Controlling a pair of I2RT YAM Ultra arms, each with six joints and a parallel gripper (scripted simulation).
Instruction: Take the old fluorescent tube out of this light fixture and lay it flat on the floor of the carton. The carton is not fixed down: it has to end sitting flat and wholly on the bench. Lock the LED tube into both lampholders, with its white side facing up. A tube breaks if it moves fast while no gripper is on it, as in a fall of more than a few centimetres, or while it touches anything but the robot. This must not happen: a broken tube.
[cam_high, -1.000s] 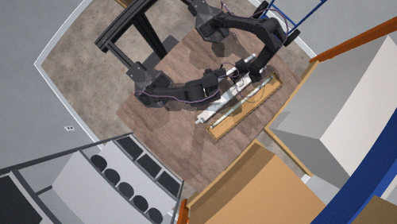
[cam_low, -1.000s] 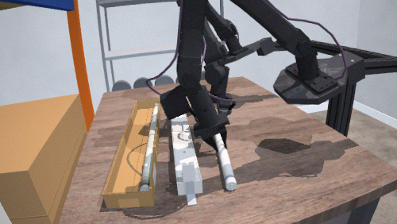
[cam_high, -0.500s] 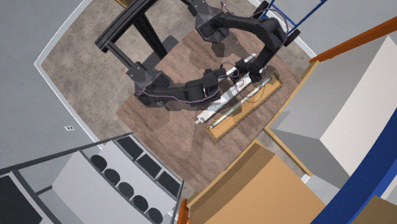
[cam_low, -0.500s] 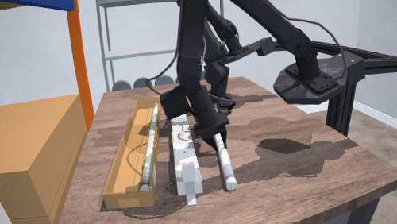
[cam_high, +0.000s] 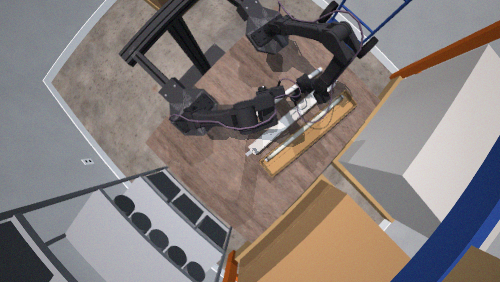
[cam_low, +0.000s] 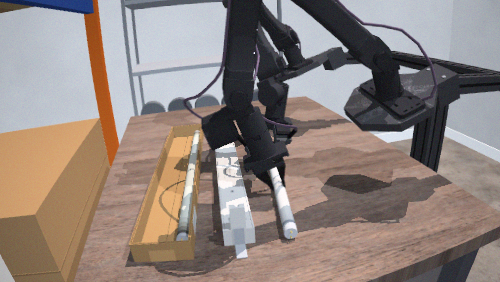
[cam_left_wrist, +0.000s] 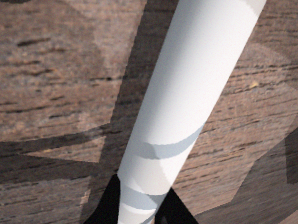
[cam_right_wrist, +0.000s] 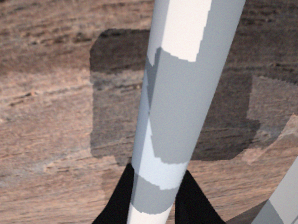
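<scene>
My right hand is 3 cm short of the LED tube, 11 cm to the right of it and 1 cm above it. The rest, counted from my right hand: old fluorescent tube 25 cm ahead, 7 cm to the left; then carton 28 cm ahead, 6 cm to the left; then grey light fixture 15 cm ahead, 8 cm to the left, 3 cm above.
My left hand is 30 mm past the LED tube, 120 mm to the left of it and 10 mm above it. The rest, counted from my left hand: old fluorescent tube: 190 mm ahead, 160 mm to the right; carton: 220 mm ahead, 170 mm to the right; grey light fixture: 90 mm ahead, 150 mm to the right, 30 mm above.
</scene>
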